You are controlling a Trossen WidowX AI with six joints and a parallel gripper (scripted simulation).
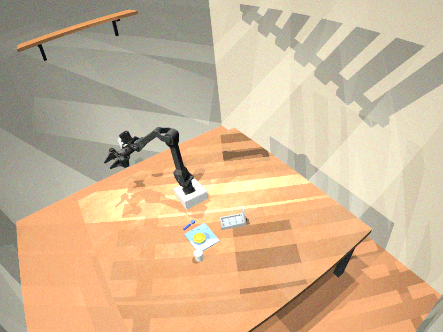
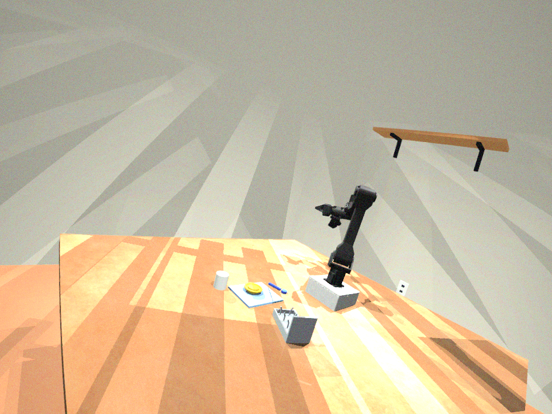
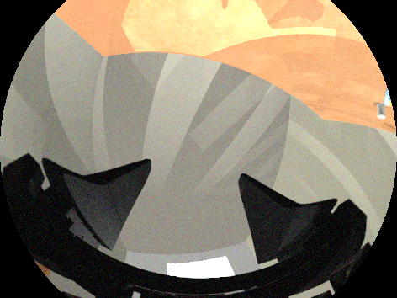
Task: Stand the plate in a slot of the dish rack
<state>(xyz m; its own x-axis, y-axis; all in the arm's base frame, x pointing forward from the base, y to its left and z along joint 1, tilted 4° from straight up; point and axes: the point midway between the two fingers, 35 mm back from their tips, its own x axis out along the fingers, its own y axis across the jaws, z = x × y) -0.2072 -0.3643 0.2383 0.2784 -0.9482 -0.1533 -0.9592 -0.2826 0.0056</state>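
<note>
The yellow plate is 530 mm ahead of my gripper tip, 310 mm to the left of it and 270 mm below it. Also, from my gripper tip: blue spoon (410 mm ahead, 310 mm to the left, 280 mm below); white cup (630 mm ahead, 260 mm to the left, 260 mm below); grey dish rack (520 mm ahead, 520 mm to the left, 260 mm below).
</note>
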